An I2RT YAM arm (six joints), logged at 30 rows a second.
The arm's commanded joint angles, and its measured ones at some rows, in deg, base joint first. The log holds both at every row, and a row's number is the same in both.
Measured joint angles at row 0:
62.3, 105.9, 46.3, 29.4, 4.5, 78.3
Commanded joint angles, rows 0 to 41:
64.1, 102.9, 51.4, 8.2, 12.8, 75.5
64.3, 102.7, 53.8, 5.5, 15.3, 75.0
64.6, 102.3, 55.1, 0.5, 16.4, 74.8
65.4, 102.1, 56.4, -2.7, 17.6, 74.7
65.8, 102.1, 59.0, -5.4, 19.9, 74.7
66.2, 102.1, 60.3, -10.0, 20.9, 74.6
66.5, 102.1, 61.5, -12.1, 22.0, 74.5
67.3, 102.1, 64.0, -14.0, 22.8, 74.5
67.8, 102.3, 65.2, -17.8, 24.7, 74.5
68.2, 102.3, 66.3, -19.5, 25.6, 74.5
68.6, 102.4, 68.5, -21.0, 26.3, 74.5
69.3, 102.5, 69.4, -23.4, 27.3, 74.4
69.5, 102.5, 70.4, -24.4, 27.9, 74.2
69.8, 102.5, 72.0, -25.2, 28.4, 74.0
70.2, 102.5, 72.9, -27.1, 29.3, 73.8
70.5, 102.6, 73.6, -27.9, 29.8, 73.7
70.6, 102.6, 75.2, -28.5, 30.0, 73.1
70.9, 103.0, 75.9, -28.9, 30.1, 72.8
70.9, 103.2, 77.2, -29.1, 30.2, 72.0
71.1, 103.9, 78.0, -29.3, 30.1, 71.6
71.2, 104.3, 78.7, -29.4, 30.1, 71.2
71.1, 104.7, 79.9, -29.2, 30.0, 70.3
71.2, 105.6, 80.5, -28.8, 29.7, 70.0
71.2, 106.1, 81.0, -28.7, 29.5, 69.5
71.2, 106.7, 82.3, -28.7, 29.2, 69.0
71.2, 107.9, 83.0, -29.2, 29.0, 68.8
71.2, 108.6, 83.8, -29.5, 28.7, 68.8
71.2, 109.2, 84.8, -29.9, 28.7, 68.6
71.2, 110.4, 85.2, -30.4, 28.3, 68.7
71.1, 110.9, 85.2, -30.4, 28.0, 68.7
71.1, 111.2, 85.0, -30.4, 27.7, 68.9
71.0, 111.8, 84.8, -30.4, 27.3, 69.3
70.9, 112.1, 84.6, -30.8, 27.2, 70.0
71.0, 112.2, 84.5, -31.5, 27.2, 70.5
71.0, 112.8, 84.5, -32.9, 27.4, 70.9
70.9, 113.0, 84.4, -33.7, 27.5, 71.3
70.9, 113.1, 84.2, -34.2, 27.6, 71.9
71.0, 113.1, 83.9, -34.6, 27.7, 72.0
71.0, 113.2, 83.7, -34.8, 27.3, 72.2
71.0, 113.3, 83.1, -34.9, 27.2, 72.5
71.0, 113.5, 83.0, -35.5, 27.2, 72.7
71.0, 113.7, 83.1, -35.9, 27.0, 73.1
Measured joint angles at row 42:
70.9, 112.9, 83.3, -31.6, 26.3, 71.4
